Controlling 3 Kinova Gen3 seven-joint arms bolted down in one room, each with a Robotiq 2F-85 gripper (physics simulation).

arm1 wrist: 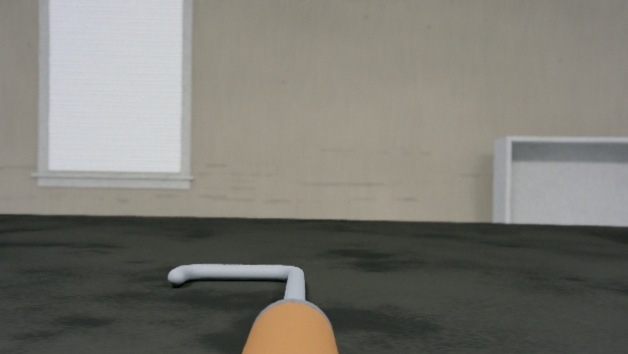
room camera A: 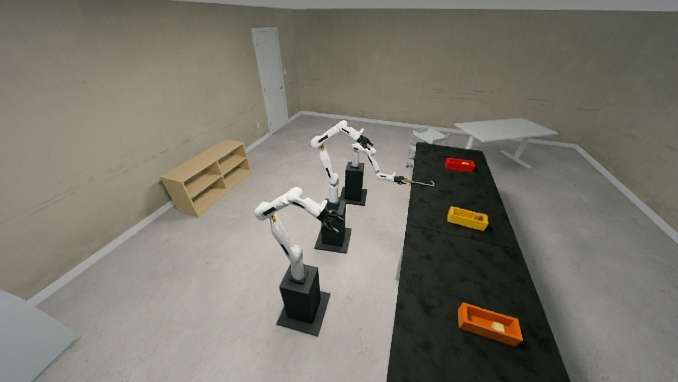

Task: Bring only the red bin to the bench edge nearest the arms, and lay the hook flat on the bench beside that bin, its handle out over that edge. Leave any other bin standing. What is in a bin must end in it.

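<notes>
The hook, with a grey metal rod (arm1 wrist: 230, 272) (room camera A: 422, 183) and an orange-tan handle (arm1 wrist: 294, 327) (room camera A: 412, 181), lies on the dark bench (arm1 wrist: 450, 300) (room camera A: 440, 270), its handle towards the arms and over the near edge. The far arm's gripper (room camera A: 403, 180) is at the handle's end; whether it is shut is too small to tell. No fingers show in the arm1 wrist view. The red bin (room camera A: 457, 168) stands upright at the bench's far end, back from the near edge, with a small pale item inside. The nearest arm's gripper (room camera A: 339, 223) and the middle arm's gripper (room camera A: 370, 145) are off the bench, fingers apart.
A yellow bin (room camera A: 464, 223) with a tan item stands mid-bench. An orange bin (room camera A: 486, 332) with a pale block (room camera A: 498, 326) stands at the bench's front end. A white table (room camera A: 505, 129) and a white cart (room camera A: 430, 135) stand beyond the bench. A wooden shelf (room camera A: 202, 159) stands at the left wall.
</notes>
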